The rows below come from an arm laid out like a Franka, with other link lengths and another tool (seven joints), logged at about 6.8 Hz.
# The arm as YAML. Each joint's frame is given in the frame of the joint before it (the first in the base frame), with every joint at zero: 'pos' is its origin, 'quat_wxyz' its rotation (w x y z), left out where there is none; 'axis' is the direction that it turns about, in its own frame. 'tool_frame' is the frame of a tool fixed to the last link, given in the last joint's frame.
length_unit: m
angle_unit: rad
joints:
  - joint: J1
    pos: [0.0, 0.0, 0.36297]
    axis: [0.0, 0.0, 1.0]
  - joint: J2
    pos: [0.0, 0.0, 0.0]
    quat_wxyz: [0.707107, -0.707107, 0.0, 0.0]
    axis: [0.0, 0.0, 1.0]
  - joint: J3
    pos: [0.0, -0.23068, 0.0]
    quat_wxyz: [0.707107, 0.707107, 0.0, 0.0]
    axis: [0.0, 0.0, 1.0]
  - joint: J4
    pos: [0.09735, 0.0, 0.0]
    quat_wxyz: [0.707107, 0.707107, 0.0, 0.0]
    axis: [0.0, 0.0, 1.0]
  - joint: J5
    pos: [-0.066, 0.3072, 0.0]
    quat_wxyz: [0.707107, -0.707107, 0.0, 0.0]
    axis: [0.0, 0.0, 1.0]
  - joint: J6
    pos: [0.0, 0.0, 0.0]
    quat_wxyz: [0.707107, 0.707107, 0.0, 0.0]
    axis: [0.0, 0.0, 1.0]
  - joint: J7
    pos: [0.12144, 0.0, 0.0]
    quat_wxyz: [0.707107, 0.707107, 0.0, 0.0]
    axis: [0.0, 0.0, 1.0]
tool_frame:
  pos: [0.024, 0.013, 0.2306]
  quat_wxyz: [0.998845, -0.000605, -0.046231, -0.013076]
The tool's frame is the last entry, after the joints.
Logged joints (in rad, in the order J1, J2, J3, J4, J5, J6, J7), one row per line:
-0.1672, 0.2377, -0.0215, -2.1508, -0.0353, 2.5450, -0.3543
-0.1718, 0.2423, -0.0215, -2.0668, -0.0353, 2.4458, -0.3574
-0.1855, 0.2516, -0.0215, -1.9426, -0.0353, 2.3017, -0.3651
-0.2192, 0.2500, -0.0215, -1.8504, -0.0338, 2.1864, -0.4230
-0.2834, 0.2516, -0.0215, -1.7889, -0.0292, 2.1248, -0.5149
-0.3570, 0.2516, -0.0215, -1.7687, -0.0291, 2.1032, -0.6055
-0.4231, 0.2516, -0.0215, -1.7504, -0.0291, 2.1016, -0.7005
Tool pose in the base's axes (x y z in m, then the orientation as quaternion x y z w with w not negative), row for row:
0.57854, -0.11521, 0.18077, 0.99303, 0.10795, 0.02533, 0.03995
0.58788, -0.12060, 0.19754, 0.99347, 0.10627, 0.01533, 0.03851
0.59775, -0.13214, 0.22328, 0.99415, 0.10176, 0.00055, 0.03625
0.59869, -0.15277, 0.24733, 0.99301, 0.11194, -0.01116, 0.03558
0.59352, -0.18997, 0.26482, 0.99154, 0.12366, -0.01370, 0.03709
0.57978, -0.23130, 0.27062, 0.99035, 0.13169, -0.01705, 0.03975
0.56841, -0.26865, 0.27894, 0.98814, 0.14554, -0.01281, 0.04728
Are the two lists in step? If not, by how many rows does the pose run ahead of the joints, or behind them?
They are in step.
